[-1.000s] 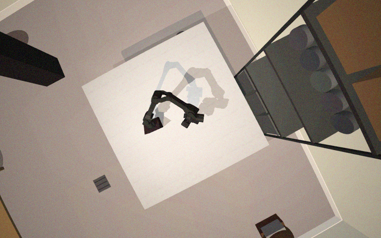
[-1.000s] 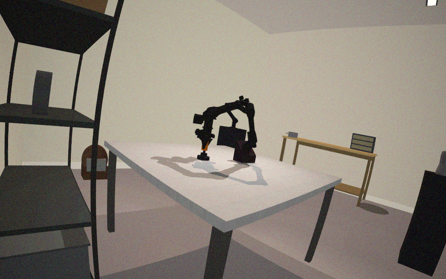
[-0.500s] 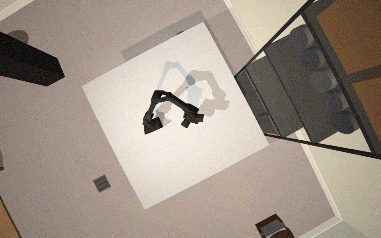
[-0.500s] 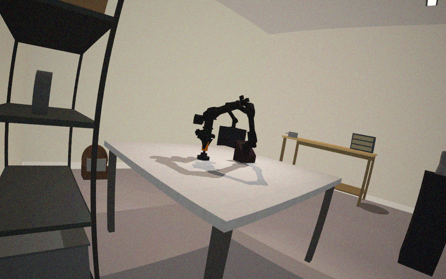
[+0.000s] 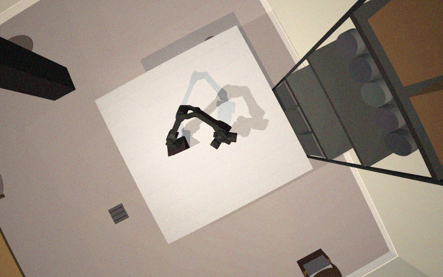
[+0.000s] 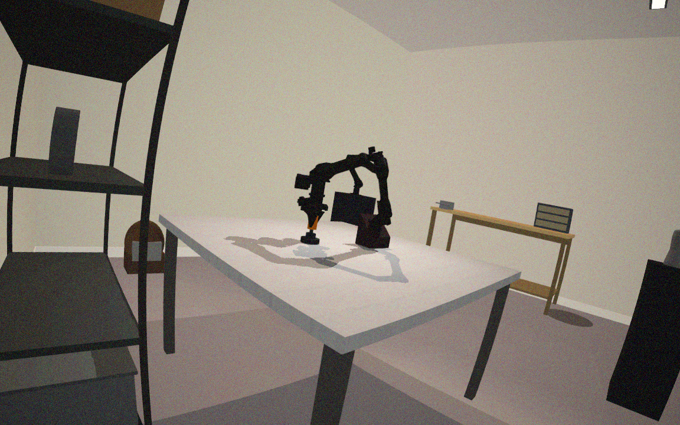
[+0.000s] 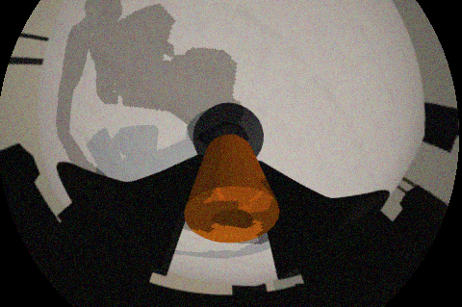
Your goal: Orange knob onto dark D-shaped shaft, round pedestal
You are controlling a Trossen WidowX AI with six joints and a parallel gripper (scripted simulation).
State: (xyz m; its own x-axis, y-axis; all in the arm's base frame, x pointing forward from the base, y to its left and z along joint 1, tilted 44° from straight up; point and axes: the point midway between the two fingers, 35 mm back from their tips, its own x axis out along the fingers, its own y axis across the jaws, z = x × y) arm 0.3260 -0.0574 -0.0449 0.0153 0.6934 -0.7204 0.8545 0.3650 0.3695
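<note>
Right now the orange knob is 2 cm above my gripper tip. From my gripper tip the other things lie so: dark round pedestal 4 cm below.
</note>
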